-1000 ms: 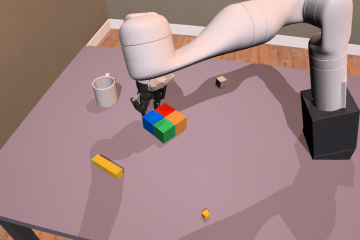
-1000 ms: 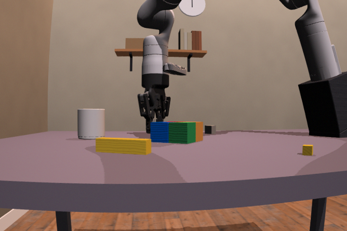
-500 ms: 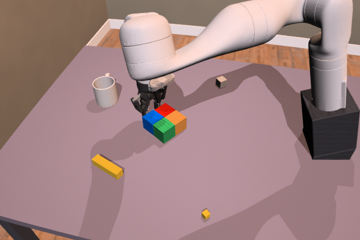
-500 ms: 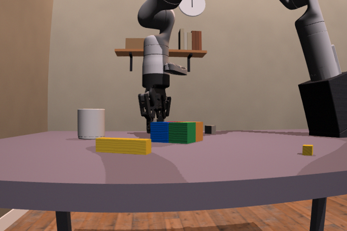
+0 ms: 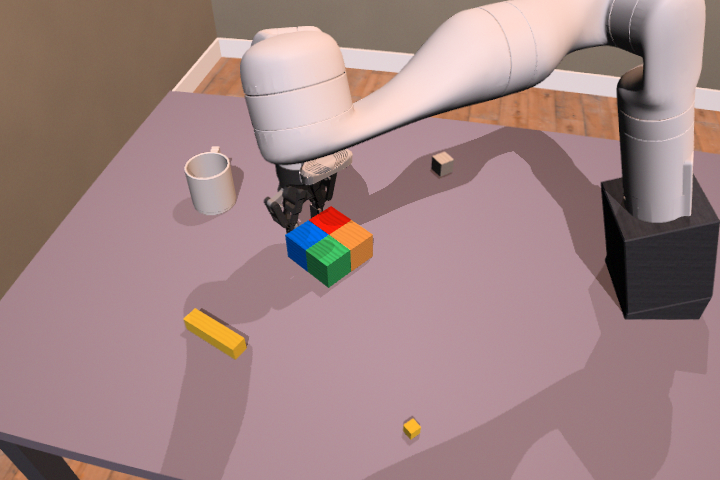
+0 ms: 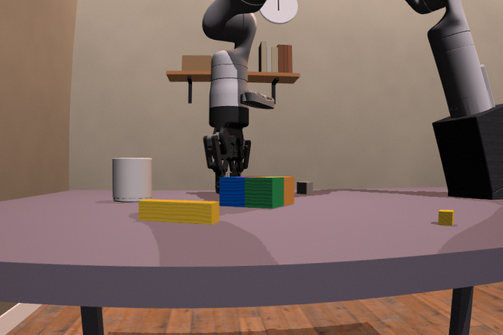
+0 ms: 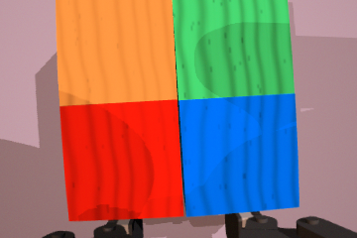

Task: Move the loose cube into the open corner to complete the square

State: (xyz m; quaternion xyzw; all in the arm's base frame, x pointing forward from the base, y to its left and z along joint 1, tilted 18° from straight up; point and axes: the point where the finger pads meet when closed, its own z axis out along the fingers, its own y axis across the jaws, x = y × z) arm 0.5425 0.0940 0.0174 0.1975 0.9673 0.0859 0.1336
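The blue cube lies 40 mm to the left of my hand, 20 mm behind it and 10 mm below it. Round my hand: orange cube: 90 mm behind, 10 mm to the left, 10 mm below; green cube: 70 mm behind, 60 mm to the left, 10 mm below; red cube: 40 mm behind, 10 mm to the right, 10 mm below.
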